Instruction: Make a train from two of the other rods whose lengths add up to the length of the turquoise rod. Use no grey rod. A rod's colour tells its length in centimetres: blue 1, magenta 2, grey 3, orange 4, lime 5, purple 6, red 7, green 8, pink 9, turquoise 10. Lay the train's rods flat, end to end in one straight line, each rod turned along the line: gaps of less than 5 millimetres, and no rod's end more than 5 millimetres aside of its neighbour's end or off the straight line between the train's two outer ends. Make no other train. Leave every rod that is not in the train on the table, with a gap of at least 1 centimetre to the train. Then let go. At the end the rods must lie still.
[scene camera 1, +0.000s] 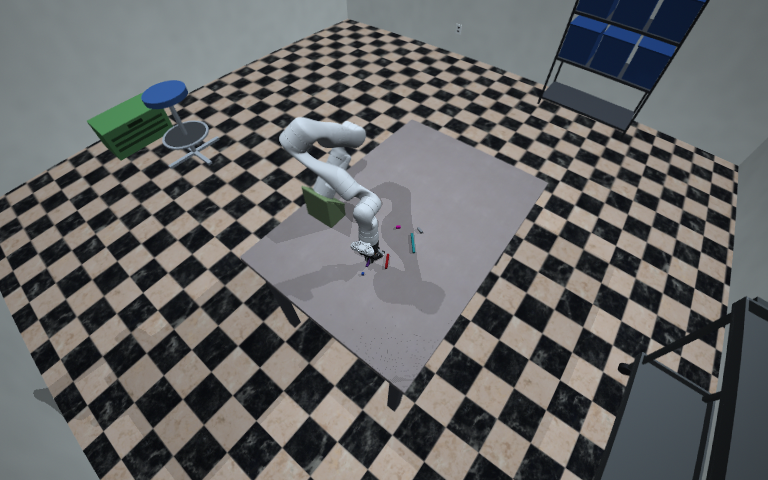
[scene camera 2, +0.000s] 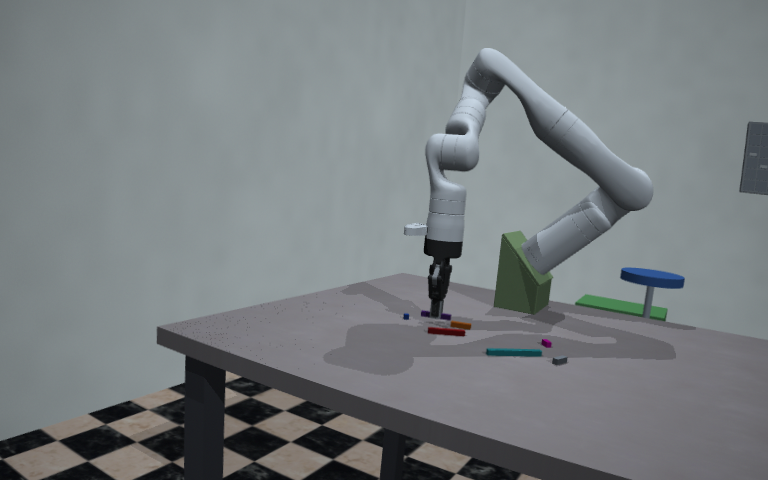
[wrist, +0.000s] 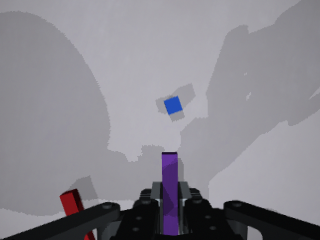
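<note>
What you'd see here is the gripper (scene camera 2: 435, 317), and the wrist view shows the gripper (wrist: 169, 195) too.
</note>
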